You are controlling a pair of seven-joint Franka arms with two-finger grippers.
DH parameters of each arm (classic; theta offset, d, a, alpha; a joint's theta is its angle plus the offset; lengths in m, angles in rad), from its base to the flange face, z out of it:
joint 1: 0 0.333 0 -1.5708
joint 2: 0 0 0 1.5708
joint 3: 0 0.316 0.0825 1.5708
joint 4: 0 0 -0.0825 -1.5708
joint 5: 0 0.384 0 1.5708
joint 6: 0 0 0.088 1.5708
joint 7: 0 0.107 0 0
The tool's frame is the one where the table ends.
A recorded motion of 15 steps. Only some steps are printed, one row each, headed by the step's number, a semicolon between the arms.
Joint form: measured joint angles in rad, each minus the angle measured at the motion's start. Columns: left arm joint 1, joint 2, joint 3, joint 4, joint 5, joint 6, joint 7; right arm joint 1, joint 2, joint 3, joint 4, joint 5, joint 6, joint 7.
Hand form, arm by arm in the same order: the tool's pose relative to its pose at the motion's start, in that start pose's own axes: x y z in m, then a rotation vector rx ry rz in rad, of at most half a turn. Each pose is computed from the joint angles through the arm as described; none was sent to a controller.
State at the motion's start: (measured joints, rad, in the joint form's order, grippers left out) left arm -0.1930 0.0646 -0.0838 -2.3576 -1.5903 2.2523 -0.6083; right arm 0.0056 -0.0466 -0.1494 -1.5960 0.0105 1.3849 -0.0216
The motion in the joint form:
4: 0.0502 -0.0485 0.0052 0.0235 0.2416 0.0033 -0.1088; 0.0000 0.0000 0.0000 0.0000 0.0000 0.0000 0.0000
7: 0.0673 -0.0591 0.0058 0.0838 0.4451 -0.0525 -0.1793; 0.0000 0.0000 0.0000 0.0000 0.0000 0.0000 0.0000
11: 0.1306 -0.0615 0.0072 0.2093 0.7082 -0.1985 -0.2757; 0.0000 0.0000 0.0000 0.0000 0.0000 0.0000 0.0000
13: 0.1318 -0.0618 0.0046 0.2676 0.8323 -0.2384 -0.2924; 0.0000 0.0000 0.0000 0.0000 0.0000 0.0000 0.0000
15: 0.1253 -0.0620 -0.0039 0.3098 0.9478 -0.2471 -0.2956; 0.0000 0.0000 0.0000 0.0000 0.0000 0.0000 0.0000
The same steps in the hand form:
4: -0.0110 0.0208 -0.0349 0.0595 0.1115 0.0726; 0.0000 0.0000 0.0000 0.0000 0.0000 0.0000
7: -0.0317 0.0380 -0.0460 0.1592 0.1750 0.1658; 0.0000 0.0000 0.0000 0.0000 0.0000 0.0000
11: -0.0580 0.0708 -0.0806 0.2833 0.2647 0.2528; 0.0000 0.0000 0.0000 0.0000 0.0000 0.0000
13: -0.0755 0.0816 -0.0882 0.3432 0.3322 0.3331; 0.0000 0.0000 0.0000 0.0000 0.0000 0.0000
15: -0.0903 0.0888 -0.0905 0.3905 0.4096 0.4223; 0.0000 0.0000 0.0000 0.0000 0.0000 0.0000

